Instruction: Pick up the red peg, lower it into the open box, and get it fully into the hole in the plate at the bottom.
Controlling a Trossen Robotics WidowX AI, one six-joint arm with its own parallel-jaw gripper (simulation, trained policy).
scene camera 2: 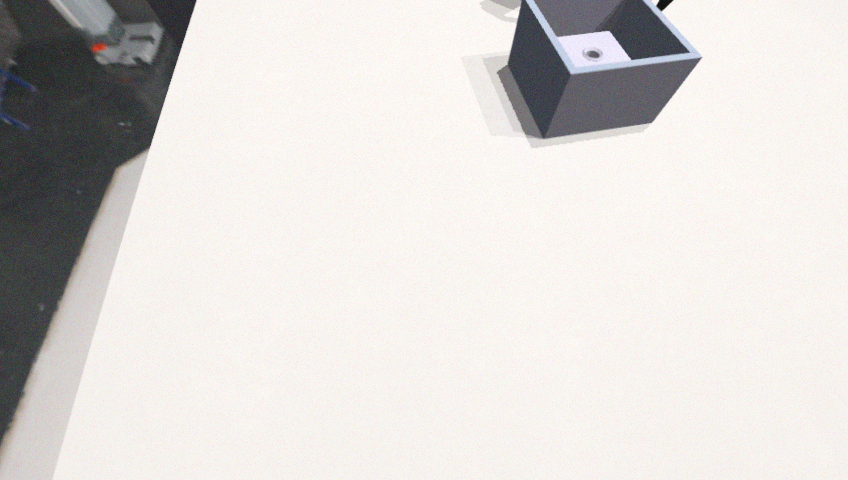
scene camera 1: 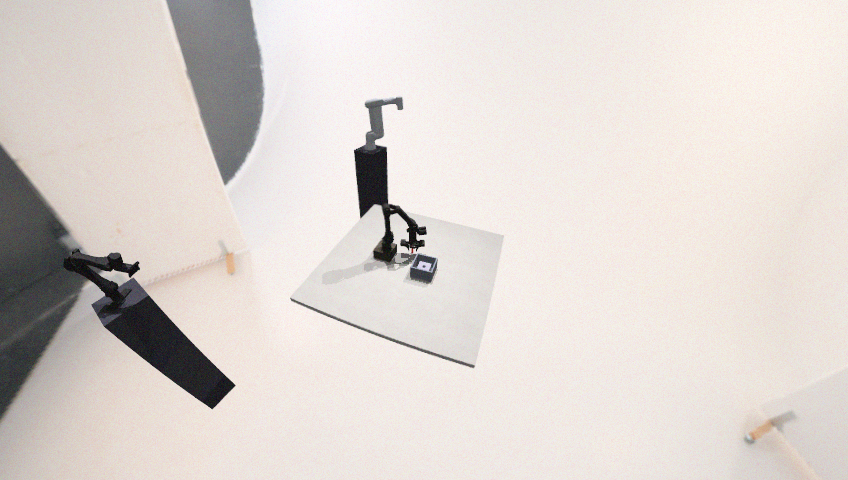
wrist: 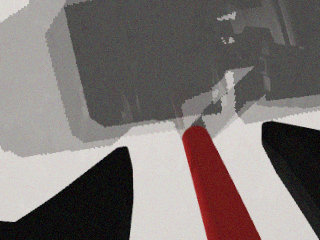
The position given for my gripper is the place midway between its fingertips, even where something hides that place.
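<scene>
My gripper point(wrist: 197, 145) is in my sight, and so is a grey-blue box point(scene camera 2: 564, 99). As for the wrist view, the box is out of frame there.
</scene>
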